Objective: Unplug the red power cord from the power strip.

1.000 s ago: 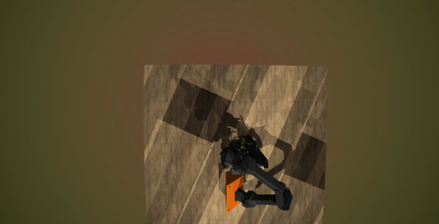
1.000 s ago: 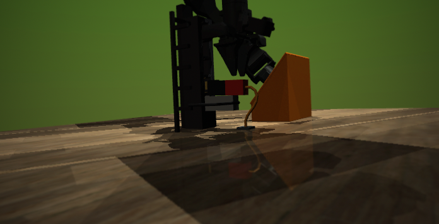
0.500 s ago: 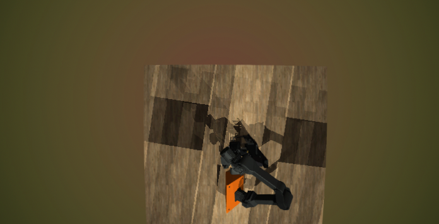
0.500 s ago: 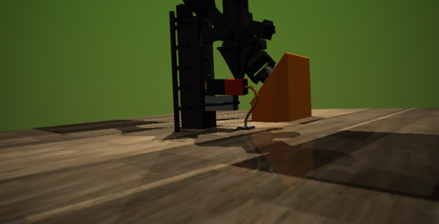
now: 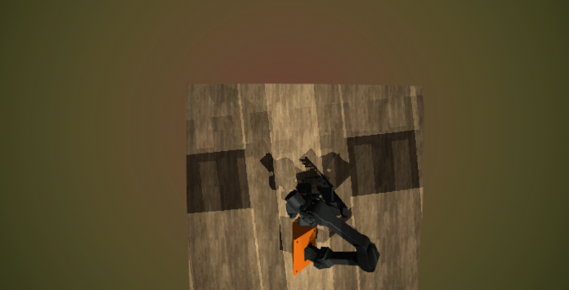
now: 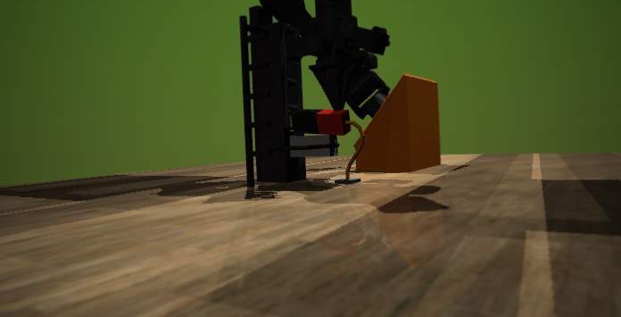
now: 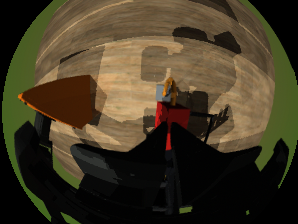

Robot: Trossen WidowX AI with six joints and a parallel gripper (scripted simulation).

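Right now the red plug is 1 cm ahead of my gripper tip, 3 cm to the right of it and 1 cm below it.
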